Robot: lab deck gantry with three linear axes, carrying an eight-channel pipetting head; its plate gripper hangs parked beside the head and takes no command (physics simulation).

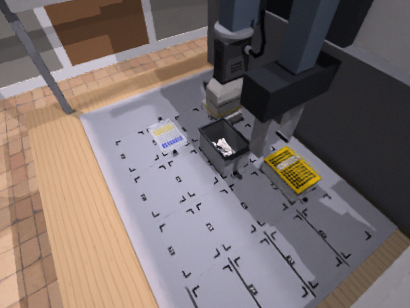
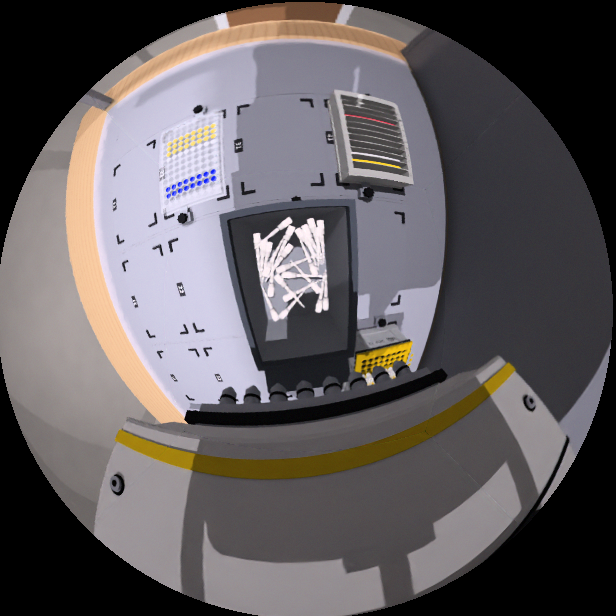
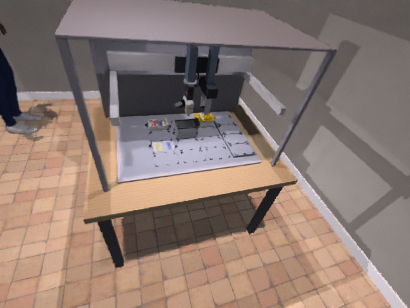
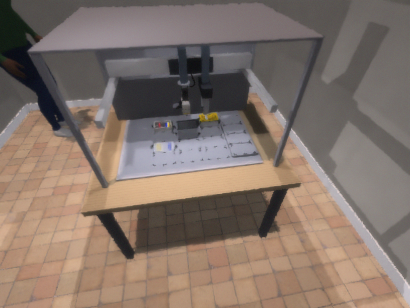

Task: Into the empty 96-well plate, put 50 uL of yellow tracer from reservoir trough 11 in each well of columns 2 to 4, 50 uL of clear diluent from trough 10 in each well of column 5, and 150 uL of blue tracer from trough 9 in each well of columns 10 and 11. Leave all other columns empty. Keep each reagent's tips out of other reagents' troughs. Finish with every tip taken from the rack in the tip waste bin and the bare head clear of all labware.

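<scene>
The pipetting head [image 1: 224, 95] [image 3: 188, 105] [image 4: 185, 107] hangs above the deck; its eight channels [image 2: 304, 389] end in bare dark nozzles without tips. White tips [image 2: 291, 270] [image 1: 223, 145] lie jumbled in the waste bin [image 2: 352, 252] [image 1: 212, 157]. The 96-well plate [image 2: 192, 159] [image 1: 168, 137] shows three yellow columns and two blue ones; the clear diluent cannot be made out. The reservoir [image 2: 340, 137] [image 3: 159, 125] shows red and yellow liquid in its troughs. The yellow tip rack [image 1: 295, 172] [image 2: 383, 357] has dark holes and a pale band. My parked gripper [image 1: 271, 142] is open and empty.
A dark wall [image 1: 350, 115] stands behind the deck. Black clamp knobs stand beside the plate, reservoir, bin and rack. Gantry columns [image 1: 310, 35] hang over the back. A frame post [image 1: 40, 60] rises at the deck's far left corner. Wooden edging [image 1: 70, 200] borders the deck.
</scene>
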